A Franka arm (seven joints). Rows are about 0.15 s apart.
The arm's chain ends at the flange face. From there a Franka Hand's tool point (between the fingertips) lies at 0.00 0.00 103.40 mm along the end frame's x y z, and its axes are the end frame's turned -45 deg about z.
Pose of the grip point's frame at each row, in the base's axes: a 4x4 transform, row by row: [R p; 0 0 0 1], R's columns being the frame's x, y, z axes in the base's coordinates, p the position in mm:
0.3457, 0.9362, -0.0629, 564.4; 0.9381, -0.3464, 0.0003, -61.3; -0.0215, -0.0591, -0.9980, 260.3; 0, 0, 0, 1
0.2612, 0.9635, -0.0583, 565.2; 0.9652, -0.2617, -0.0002, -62.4; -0.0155, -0.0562, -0.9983, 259.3; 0, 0, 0, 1
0.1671, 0.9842, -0.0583, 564.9; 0.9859, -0.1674, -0.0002, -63.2; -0.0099, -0.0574, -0.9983, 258.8; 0, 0, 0, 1
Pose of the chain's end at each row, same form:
0.9064, 0.4175, -0.0629, 570.9; 0.4184, -0.9083, 0.0003, -61.3; -0.0570, -0.0266, -0.9980, 363.5; 0, 0, 0, 1
0.8660, 0.4966, -0.0583, 571.2; 0.4974, -0.8675, -0.0002, -62.4; -0.0507, -0.0288, -0.9983, 362.5; 0, 0, 0, 1
0.8141, 0.5778, -0.0583, 570.9; 0.5788, -0.8155, -0.0002, -63.2; -0.0476, -0.0336, -0.9983, 362.0; 0, 0, 0, 1

